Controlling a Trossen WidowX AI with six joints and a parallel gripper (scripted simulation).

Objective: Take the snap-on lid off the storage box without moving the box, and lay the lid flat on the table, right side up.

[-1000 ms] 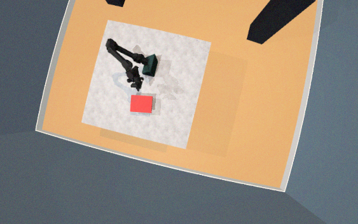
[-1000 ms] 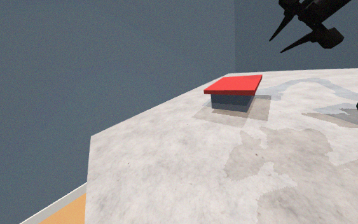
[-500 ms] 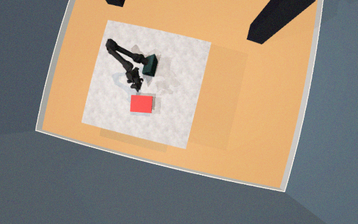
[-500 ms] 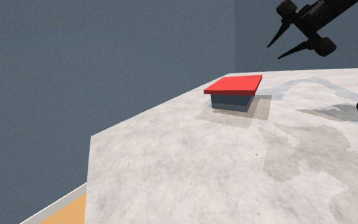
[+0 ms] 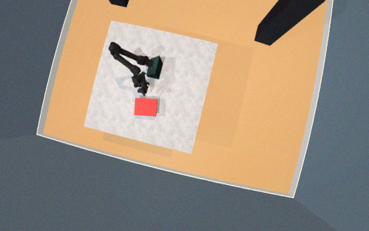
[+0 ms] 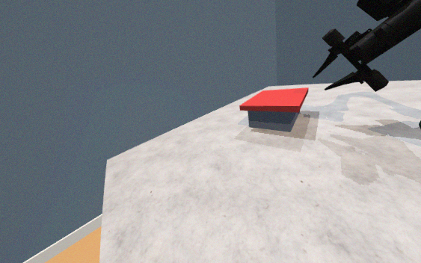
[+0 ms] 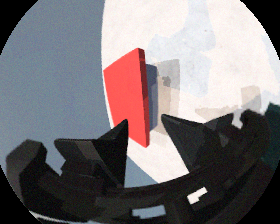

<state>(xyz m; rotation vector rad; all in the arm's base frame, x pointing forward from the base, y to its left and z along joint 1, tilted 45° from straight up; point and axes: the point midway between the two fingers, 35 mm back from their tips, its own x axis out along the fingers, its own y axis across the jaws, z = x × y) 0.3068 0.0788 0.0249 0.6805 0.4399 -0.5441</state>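
My gripper tip is now 120 mm short of the red lid, 40 mm above it and 30 mm to the right of it. Round my gripper tip: storage box: 120 mm ahead, 80 mm below, 30 mm to the left.
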